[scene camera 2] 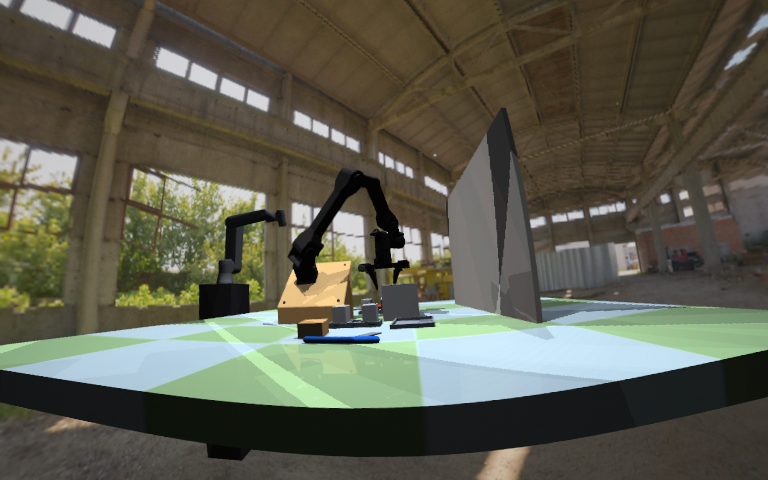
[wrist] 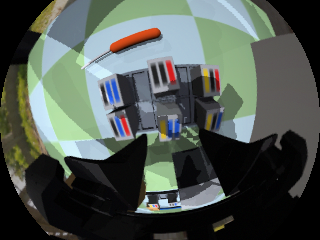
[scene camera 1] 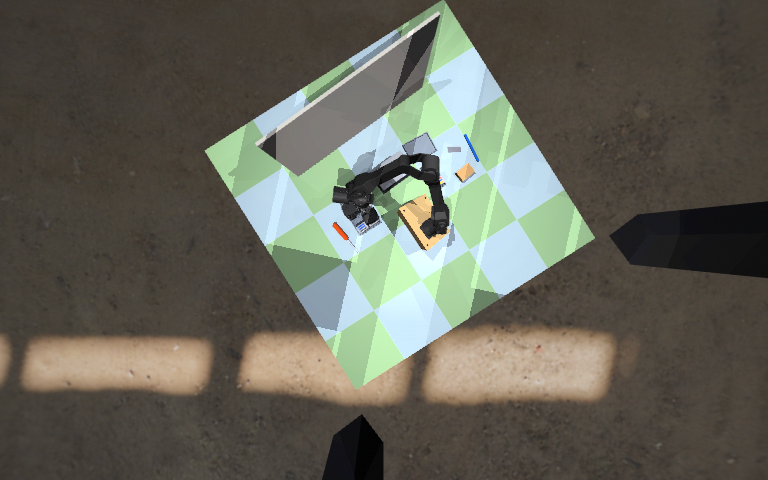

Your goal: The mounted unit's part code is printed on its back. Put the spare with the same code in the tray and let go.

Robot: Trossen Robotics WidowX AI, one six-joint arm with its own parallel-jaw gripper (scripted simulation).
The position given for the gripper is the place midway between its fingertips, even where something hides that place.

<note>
The gripper [scene camera 2: 385,289] is open, holding nothing. Also in view: a yellow-and-blue striped spare [wrist: 169,116] and a grey mounted unit [scene camera 2: 399,300].
The gripper shows as well in the wrist view [wrist: 173,135]. The grey mounted unit is seen too in the wrist view [wrist: 197,181].
</note>
